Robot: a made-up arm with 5 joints. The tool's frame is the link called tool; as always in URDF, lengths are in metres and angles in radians. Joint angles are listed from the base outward.
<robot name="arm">
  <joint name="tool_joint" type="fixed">
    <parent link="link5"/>
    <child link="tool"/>
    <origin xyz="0 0 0" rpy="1.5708 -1.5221 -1.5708"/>
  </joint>
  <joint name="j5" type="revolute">
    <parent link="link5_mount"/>
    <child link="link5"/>
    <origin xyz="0.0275 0.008 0" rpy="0 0 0"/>
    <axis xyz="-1 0 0"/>
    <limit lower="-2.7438" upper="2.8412"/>
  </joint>
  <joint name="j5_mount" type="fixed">
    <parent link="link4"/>
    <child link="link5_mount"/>
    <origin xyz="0.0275 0.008 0" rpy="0 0 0"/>
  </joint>
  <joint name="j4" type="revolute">
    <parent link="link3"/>
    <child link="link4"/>
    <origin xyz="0.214 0 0.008" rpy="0 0 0"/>
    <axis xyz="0 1 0"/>
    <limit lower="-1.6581" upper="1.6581"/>
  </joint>
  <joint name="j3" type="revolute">
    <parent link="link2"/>
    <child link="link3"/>
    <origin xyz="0.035 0 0.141" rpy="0 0 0"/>
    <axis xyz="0 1 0"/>
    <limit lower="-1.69" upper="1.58"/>
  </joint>
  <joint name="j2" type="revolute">
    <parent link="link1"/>
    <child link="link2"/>
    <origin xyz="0.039 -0.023 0.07" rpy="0 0 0"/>
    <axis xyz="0 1 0"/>
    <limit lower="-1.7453" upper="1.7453"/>
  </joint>
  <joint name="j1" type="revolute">
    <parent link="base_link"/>
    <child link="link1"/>
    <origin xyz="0.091 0 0.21" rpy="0 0 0"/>
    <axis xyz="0 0 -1"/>
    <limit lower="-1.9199" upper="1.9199"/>
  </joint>
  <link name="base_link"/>
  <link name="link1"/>
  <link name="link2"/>
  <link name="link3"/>
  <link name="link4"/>
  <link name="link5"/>
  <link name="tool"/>
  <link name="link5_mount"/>
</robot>
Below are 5 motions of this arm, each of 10 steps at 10 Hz.
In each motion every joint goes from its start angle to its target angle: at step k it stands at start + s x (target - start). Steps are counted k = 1, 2, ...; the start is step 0. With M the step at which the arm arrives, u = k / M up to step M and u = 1 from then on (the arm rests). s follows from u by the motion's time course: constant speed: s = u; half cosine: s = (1 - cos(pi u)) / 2; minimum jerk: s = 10 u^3 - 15 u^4 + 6 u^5.
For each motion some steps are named. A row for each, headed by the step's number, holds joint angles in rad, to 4 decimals.
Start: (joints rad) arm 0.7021 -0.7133 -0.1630 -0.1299 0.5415
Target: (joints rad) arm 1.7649 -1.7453 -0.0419 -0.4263 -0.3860
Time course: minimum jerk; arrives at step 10
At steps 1, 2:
1: 0.7112 -0.7221 -0.1620 -0.1324 0.5336
2: 0.7637 -0.7731 -0.1560 -0.1471 0.4878

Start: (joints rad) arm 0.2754 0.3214 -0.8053 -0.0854 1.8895
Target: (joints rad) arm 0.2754 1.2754 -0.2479 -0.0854 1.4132
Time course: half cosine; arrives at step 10
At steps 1, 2, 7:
1: 0.2754 0.3447 -0.7917 -0.0854 1.8778
2: 0.2754 0.4125 -0.7521 -0.0854 1.8440
7: 0.2754 1.0788 -0.3628 -0.0854 1.5114

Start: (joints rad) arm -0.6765 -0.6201 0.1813 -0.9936 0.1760
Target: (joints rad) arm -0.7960 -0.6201 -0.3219 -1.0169 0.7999
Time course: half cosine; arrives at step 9
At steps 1, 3, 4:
1: -0.6801 -0.6201 0.1661 -0.9943 0.1948
3: -0.7064 -0.6201 0.0555 -0.9994 0.3320
4: -0.7259 -0.6201 -0.0266 -1.0032 0.4338

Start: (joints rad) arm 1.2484 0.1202 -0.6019 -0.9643 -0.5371
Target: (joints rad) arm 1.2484 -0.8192 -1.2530 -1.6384 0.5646
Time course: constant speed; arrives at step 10
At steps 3, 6, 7, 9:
3: 1.2484 -0.1616 -0.7972 -1.1665 -0.2066
6: 1.2484 -0.4434 -0.9926 -1.3688 0.1239
7: 1.2484 -0.5374 -1.0577 -1.4362 0.2341
9: 1.2484 -0.7253 -1.1879 -1.5710 0.4544

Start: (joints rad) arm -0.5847 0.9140 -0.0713 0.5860 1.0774
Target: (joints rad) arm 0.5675 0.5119 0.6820 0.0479 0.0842
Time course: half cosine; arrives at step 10
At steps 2, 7, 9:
2: -0.4747 0.8756 0.0006 0.5346 0.9826
7: 0.3300 0.5948 0.5267 0.1588 0.2889
9: 0.5393 0.5217 0.6636 0.0611 0.1085

